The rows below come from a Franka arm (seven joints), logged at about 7 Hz.
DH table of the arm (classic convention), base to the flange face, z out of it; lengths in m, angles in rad. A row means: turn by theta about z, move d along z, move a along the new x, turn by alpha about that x. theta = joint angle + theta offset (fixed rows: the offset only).
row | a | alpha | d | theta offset
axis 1 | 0 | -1.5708 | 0.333 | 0
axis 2 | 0 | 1.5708 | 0 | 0
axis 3 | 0.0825 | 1.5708 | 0.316 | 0
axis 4 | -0.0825 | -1.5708 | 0 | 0
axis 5 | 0 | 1.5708 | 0.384 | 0
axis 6 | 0.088 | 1.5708 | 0 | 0
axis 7 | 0 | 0 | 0.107 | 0
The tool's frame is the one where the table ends.
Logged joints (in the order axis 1, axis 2, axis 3, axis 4, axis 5, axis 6, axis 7), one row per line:
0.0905 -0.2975 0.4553 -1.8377 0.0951 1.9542 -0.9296
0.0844 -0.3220 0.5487 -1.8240 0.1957 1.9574 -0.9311
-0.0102 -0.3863 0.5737 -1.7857 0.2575 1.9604 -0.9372
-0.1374 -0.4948 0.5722 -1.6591 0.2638 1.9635 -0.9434
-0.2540 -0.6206 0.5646 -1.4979 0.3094 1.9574 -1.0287
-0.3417 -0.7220 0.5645 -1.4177 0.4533 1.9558 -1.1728
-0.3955 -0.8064 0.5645 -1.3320 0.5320 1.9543 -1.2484
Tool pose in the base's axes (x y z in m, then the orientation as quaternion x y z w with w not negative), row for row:
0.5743 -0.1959 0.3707 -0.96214 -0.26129 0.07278 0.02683
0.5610 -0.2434 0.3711 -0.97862 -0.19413 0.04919 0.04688
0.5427 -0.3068 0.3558 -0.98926 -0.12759 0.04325 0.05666
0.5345 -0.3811 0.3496 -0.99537 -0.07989 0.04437 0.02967
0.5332 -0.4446 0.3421 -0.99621 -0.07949 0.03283 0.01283
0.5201 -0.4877 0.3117 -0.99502 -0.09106 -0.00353 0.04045
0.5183 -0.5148 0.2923 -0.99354 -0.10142 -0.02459 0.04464
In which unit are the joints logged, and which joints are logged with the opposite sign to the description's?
The joints are logged in radians. Opposite sign: axis 2, axis 3.
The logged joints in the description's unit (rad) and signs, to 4 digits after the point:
0.0905 0.2975 -0.4553 -1.8377 0.0951 1.9542 -0.9296
0.0844 0.3220 -0.5487 -1.8240 0.1957 1.9574 -0.9311
-0.0102 0.3863 -0.5737 -1.7857 0.2575 1.9604 -0.9372
-0.1374 0.4948 -0.5722 -1.6591 0.2638 1.9635 -0.9434
-0.2540 0.6206 -0.5646 -1.4979 0.3094 1.9574 -1.0287
-0.3417 0.7220 -0.5645 -1.4177 0.4533 1.9558 -1.1728
-0.3955 0.8064 -0.5645 -1.3320 0.5320 1.9543 -1.2484

